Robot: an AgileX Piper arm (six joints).
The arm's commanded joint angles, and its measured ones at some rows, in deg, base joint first. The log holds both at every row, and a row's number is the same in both.
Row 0, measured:
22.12 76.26 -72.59 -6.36 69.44 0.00
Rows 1 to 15, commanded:
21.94 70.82 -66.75 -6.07 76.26 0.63
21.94 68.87 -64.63 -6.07 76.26 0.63
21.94 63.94 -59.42 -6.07 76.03 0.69
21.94 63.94 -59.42 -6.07 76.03 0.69
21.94 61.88 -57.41 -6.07 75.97 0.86
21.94 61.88 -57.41 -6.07 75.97 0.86
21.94 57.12 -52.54 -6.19 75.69 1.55
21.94 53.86 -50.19 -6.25 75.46 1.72
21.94 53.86 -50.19 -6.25 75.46 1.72
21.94 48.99 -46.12 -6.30 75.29 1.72
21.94 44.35 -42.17 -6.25 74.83 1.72
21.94 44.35 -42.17 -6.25 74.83 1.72
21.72 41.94 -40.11 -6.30 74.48 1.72
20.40 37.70 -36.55 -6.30 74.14 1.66
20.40 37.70 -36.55 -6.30 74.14 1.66
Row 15, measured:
21.83 42.57 -41.02 -6.42 69.84 1.20
